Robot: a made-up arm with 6 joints.
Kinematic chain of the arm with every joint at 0, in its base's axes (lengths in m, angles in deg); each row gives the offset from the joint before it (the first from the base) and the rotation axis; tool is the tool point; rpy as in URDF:
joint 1: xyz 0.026 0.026 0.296 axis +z
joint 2: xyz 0 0.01 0.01 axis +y
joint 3: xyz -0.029 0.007 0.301 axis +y
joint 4: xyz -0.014 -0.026 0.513 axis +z
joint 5: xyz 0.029 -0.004 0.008 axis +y
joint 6: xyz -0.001 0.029 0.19 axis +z
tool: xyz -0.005 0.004 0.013 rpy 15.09 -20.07 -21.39
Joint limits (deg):
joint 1: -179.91..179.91
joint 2: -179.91..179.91
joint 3: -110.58..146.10
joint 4: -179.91..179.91
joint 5: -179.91..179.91
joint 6: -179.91..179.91
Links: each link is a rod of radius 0.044 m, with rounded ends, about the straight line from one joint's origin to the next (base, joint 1, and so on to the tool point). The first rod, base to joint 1, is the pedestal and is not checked.
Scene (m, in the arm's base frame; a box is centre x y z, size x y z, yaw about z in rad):
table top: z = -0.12
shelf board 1: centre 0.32 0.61 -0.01 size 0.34 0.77 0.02 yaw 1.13
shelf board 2: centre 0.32 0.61 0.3 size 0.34 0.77 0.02 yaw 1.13
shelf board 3: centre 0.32 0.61 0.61 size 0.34 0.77 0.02 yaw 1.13
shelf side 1: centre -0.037 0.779 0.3 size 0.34 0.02 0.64 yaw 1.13
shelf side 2: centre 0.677 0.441 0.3 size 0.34 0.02 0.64 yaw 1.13
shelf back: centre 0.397 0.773 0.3 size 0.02 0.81 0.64 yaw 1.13
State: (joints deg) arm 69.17 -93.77 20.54 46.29 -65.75 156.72
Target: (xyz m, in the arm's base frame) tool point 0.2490 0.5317 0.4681
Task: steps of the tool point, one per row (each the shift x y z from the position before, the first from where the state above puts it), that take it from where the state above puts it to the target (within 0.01 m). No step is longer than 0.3 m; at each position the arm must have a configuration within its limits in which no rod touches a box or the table.
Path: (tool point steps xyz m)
1: 0.0733 0.0459 0.2380
2: 0.0847 0.1170 0.1995
3: 0.0820 0.1721 0.1416
4: 0.0672 0.2040 0.0717
5: 0.0454 0.2092 -0.0007
6: 0.0217 0.1878 -0.0663
7: 0.0014 0.1447 -0.1171
8: -0.0114 0.0867 -0.1472
9: -0.0152 0.0237 -0.1541
10: 0.0251 0.0575 0.0089
11: 0.0249 0.0553 0.0027
12: 0.0248 0.0516 -0.0032
13: 0.0247 0.0465 -0.0084

